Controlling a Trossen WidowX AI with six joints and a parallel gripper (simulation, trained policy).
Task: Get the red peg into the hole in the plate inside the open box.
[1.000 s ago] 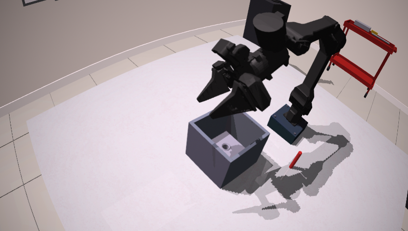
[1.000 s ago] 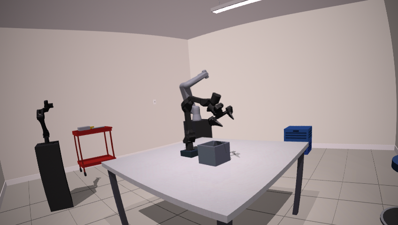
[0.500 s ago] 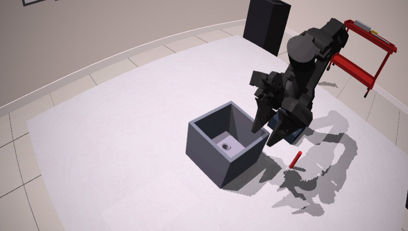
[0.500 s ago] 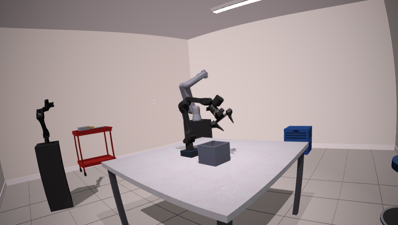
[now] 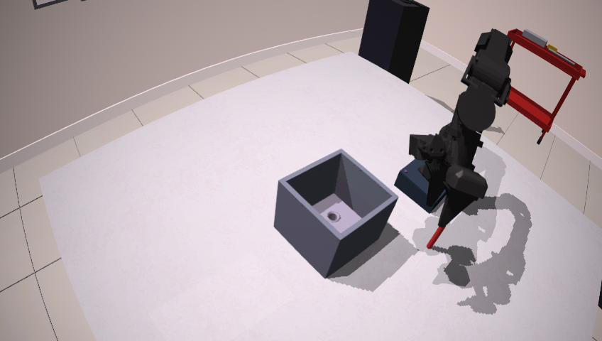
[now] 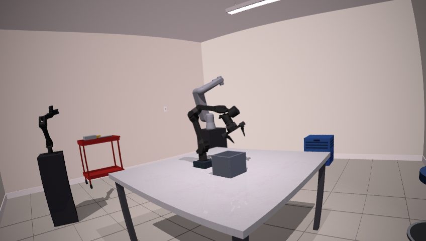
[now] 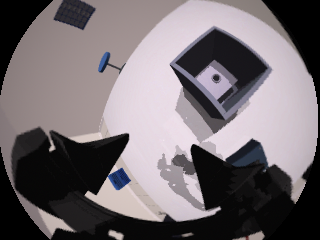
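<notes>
Right now the red peg is 16 cm below my gripper tip, 12 cm behind it and 1 cm to the right of it. The rest, counted from my gripper tip: grey plate (16 cm to the right, 15 cm below, 6 cm ahead).
</notes>
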